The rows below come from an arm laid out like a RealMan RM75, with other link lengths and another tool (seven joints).
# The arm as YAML. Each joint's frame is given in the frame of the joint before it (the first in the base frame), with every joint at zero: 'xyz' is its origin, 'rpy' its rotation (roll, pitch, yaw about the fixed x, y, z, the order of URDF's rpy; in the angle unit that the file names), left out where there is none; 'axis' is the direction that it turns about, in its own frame. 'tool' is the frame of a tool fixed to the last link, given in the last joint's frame.
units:
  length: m
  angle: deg
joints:
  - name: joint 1
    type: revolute
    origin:
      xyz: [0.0, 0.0, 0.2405]
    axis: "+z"
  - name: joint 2
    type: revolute
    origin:
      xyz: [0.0, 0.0, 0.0]
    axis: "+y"
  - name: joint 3
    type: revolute
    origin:
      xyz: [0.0, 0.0, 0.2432]
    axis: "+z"
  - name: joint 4
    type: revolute
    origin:
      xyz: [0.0, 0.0, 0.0]
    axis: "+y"
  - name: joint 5
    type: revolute
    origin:
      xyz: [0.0, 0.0, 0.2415]
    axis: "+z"
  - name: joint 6
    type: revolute
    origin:
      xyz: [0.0, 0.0, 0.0]
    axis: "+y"
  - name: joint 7
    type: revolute
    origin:
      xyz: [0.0, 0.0, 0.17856]
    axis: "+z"
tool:
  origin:
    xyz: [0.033, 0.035, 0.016]
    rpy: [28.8, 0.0, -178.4]
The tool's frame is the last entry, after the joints.
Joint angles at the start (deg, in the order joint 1, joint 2, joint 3, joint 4, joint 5, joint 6, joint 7):
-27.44 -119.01 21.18 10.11 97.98 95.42 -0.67
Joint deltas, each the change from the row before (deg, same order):
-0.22 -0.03 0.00 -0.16 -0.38 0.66 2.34
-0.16 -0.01 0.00 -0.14 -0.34 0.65 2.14
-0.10 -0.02 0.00 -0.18 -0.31 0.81 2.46
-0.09 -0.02 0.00 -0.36 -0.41 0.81 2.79
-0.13 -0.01 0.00 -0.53 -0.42 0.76 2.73
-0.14 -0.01 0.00 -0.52 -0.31 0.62 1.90
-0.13 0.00 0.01 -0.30 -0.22 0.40 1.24
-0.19 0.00 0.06 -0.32 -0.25 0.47 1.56
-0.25 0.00 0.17 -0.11 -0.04 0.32 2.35
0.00 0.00 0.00 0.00 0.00 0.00 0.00
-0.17 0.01 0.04 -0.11 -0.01 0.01 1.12
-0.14 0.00 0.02 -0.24 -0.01 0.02 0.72
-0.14 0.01 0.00 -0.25 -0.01 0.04 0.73
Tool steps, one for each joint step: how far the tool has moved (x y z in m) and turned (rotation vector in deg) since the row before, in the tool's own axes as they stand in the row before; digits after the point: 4 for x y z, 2 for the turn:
-0.0014 0.0004 0.0013 -0.35 0.34 2.42
-0.0013 0.0003 0.0009 -0.35 0.32 2.21
-0.0016 -0.0003 0.0008 -0.40 0.35 2.48
-0.0015 -0.0005 0.0010 -0.57 0.46 2.61
-0.0016 -0.0005 0.0014 -0.63 0.39 2.42
-0.0017 -0.0003 0.0014 -0.52 0.11 1.63
-0.0010 0.0002 0.0010 -0.34 0.09 1.12
-0.0011 0.0003 0.0013 -0.35 0.13 1.46
-0.0002 -0.0004 0.0018 0.02 0.58 2.31
0.0000 0.0000 0.0000 0.00 0.00 0.00
0.0003 -0.0001 0.0012 0.02 0.36 1.03
-0.0002 -0.0002 0.0012 -0.04 0.11 0.54
-0.0002 -0.0001 0.0011 -0.06 0.12 0.55

